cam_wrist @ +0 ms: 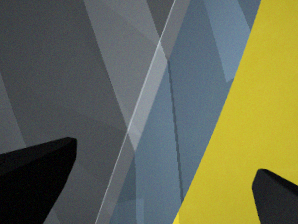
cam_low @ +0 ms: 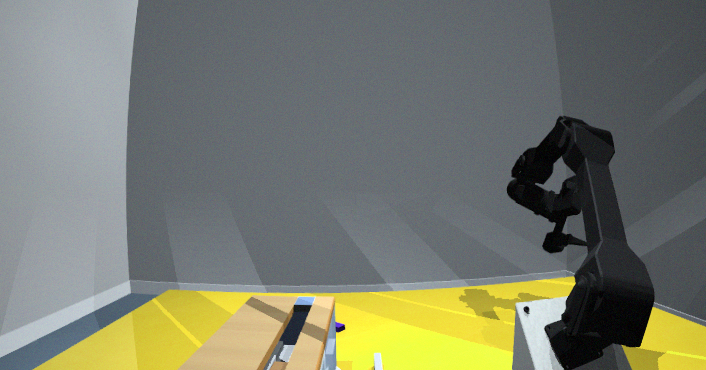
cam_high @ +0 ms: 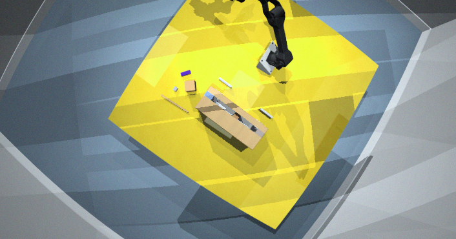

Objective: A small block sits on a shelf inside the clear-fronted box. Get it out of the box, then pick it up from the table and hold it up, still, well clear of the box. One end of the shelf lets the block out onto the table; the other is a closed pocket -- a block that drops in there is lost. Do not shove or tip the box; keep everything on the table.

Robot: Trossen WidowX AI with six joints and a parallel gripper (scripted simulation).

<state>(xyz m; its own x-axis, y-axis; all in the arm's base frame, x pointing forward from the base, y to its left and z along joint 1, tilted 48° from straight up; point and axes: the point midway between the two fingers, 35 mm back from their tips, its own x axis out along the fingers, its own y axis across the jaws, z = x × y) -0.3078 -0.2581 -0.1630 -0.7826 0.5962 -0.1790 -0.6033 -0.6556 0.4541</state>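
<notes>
The long tan box lies 68 cm ahead of my gripper tip, 23 cm to the left of it and 14 cm below it. Round my gripper tip: brown block: 70 cm ahead, 25 cm to the left, 12 cm below; then tan cube: 66 cm ahead, 6 cm to the right, 17 cm below; then purple block: 60 cm ahead, 13 cm to the right, 20 cm below.
</notes>
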